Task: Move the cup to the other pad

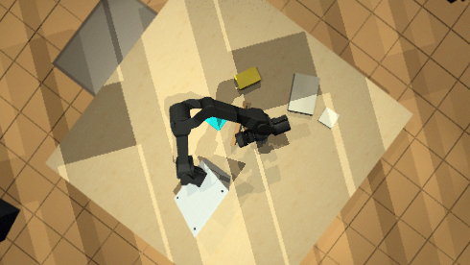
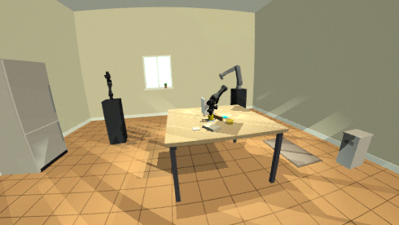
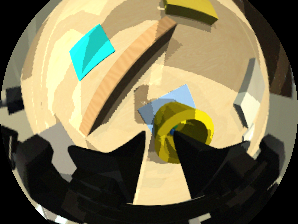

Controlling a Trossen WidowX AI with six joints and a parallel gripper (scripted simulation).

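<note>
My gripper tip is 2 cm short of the yellow cup, 2 cm to the left of it and 2 cm above it. From my gripper tip the other things lie so: long wooden stick 9 cm to the left, 4 cm below; light blue pad 2 cm ahead, 2 cm to the right, 6 cm below; cyan pad 2 cm behind, 20 cm to the left, 6 cm below.
</note>
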